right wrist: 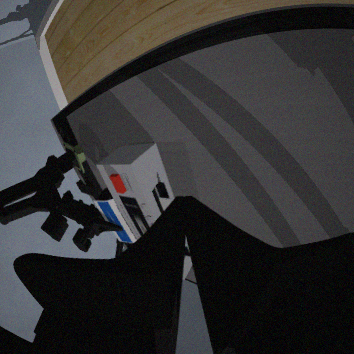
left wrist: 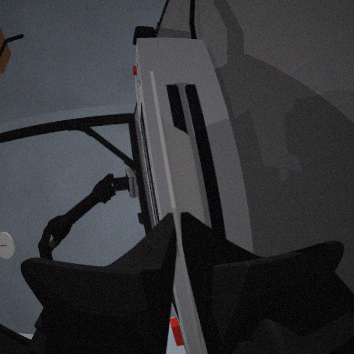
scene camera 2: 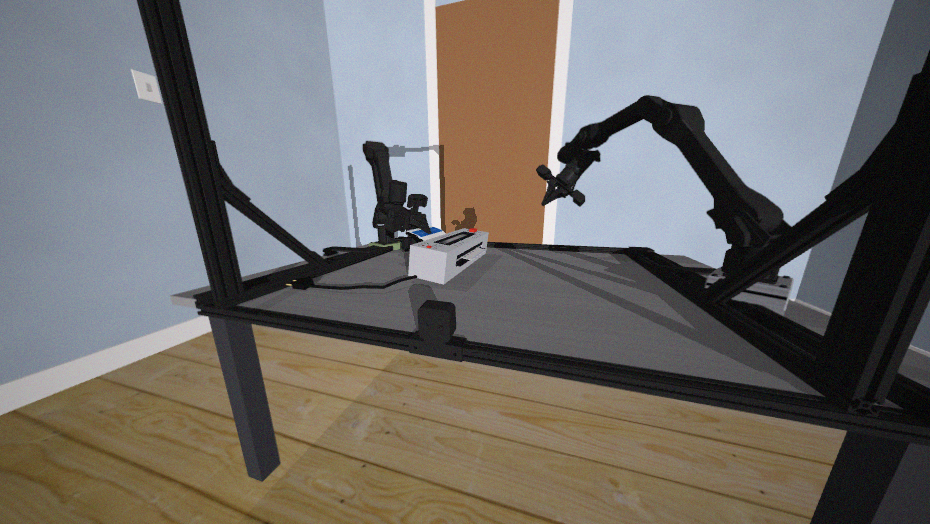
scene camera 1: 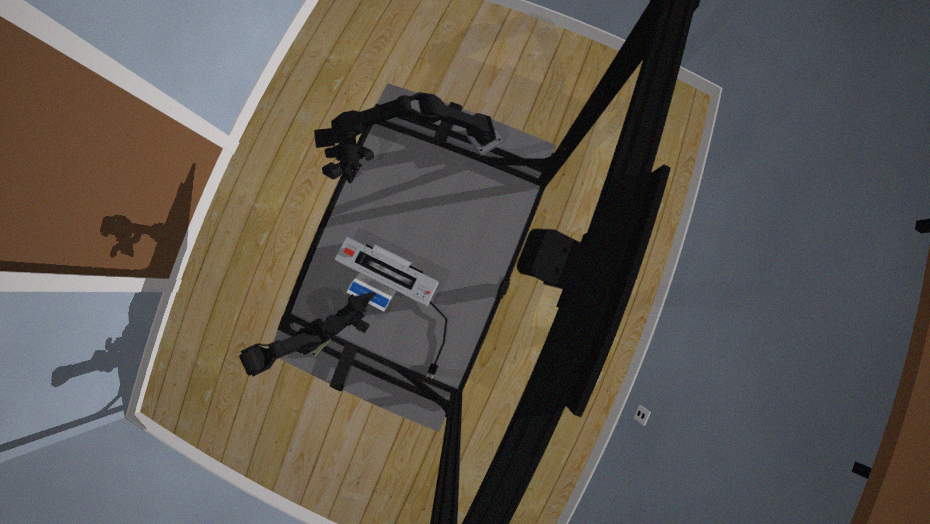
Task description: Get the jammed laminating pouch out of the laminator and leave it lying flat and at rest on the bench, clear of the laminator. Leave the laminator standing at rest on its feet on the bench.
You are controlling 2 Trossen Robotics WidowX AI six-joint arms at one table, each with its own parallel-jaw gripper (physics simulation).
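Frame: origin at the left arm's base, x ahead, y left, z up, level; centimetres.
Seen in the pictures: left gripper, fingertip midpoint: [right wrist: 122, 227] [left wrist: 177, 219] [scene camera 2: 430, 234] [scene camera 1: 375, 292]; right gripper, fingertip midpoint: [right wrist: 183, 203] [scene camera 2: 542, 205] [scene camera 1: 350, 182]; left arm's base, origin of the base link: [right wrist: 72, 157] [scene camera 2: 386, 242]; right arm's base, origin of the base link: [left wrist: 127, 182] [scene camera 2: 749, 276] [scene camera 1: 484, 136].
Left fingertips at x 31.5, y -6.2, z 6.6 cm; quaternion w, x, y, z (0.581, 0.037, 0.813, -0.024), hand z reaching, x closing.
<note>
Pixels of each thing's top centre, then the offset from my left fingertips to it. "pt": a spot on its surface instead.
- white pouch with a blue band, surface spot: [right wrist: 114, 220] pt dx -1.8, dy +2.3, dz +0.5 cm
- black power cord, surface spot: [scene camera 2: 364, 286] [scene camera 1: 445, 329] pt dx +7.4, dy -27.2, dz -7.7 cm
- plug, middle of its top: [scene camera 2: 302, 279] [scene camera 1: 432, 369] dx -6.7, dy -34.0, dz -7.3 cm
The white laminator [scene camera 1: 424, 283] [scene camera 2: 428, 263] [left wrist: 170, 55] [right wrist: 150, 172] stands on the bench; in scene camera 2 it looks slightly tipped, and its feet are hidden. The white pouch with a blue band [scene camera 1: 382, 302] [scene camera 2: 426, 231] [right wrist: 114, 220] sticks out of its long side; in the left wrist view its thin edge runs between the fingertips. My left gripper [scene camera 1: 372, 296] [scene camera 2: 429, 231] [left wrist: 177, 219] [right wrist: 122, 227] is shut on the pouch, close beside the laminator. My right gripper [scene camera 1: 352, 179] [scene camera 2: 544, 203] [right wrist: 183, 203] is shut and empty, high above the bench and away from the laminator.
A black power cord [scene camera 1: 446, 325] [scene camera 2: 364, 286] runs from the laminator to a plug [scene camera 1: 432, 369] [scene camera 2: 302, 283] on the bench. A black box [scene camera 2: 437, 322] stands at the bench's near edge in scene camera 2. Black frame beams [scene camera 1: 504, 283] border the bench.
</note>
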